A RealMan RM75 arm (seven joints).
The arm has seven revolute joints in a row. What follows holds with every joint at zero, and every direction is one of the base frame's. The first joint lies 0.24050 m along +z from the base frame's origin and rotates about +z. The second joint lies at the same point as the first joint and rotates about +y. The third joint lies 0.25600 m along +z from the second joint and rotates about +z. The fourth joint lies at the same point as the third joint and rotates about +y. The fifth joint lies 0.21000 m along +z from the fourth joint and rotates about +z. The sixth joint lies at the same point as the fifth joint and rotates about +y. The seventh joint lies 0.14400 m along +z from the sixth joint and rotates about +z. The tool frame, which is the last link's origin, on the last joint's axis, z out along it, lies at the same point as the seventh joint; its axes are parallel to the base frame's.
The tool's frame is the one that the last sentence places.
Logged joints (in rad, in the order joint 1, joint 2, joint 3, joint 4, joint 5, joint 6, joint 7), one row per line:
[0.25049 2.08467 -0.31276 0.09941 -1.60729 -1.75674 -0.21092]
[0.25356 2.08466 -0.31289 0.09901 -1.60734 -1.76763 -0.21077]
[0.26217 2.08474 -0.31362 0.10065 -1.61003 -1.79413 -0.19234]
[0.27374 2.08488 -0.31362 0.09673 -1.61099 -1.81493 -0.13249]
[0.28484 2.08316 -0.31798 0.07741 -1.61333 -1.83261 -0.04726]
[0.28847 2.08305 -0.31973 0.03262 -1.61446 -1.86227 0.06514]
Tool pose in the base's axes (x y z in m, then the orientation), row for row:
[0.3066 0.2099 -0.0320 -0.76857 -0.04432 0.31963 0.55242]
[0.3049 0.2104 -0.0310 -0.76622 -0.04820 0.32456 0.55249]
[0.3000 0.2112 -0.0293 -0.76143 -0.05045 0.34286 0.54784]
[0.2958 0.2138 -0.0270 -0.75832 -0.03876 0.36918 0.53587]
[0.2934 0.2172 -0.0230 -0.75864 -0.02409 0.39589 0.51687]
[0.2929 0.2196 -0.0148 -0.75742 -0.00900 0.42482 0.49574]
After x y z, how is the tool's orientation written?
As a quaternion, x y z w.
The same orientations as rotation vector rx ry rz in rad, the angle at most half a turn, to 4 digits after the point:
[-1.8174 -0.1048 0.7558]
[-1.8118 -0.1140 0.7674]
[-1.8040 -0.1195 0.8123]
[-1.8058 -0.0923 0.8791]
[-1.8213 -0.0578 0.9504]
[-1.8352 -0.0218 1.0293]

